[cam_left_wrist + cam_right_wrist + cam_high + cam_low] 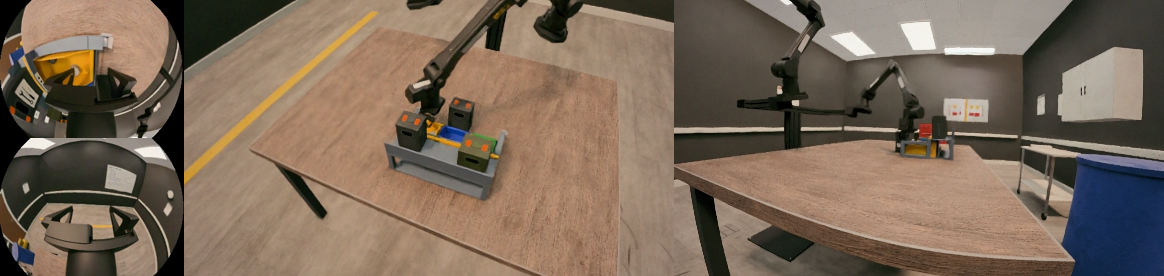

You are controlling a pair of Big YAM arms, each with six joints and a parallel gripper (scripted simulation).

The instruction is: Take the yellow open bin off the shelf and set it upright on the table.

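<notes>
My left gripper is now 80 mm short of the yellow open bin, 10 mm to the right of it and 10 mm above it. Round my left hand: grey shelf: 100 mm ahead, 120 mm to the left, 10 mm above; dark lidded bin: 70 mm behind, 100 mm to the left, 10 mm above.
</notes>
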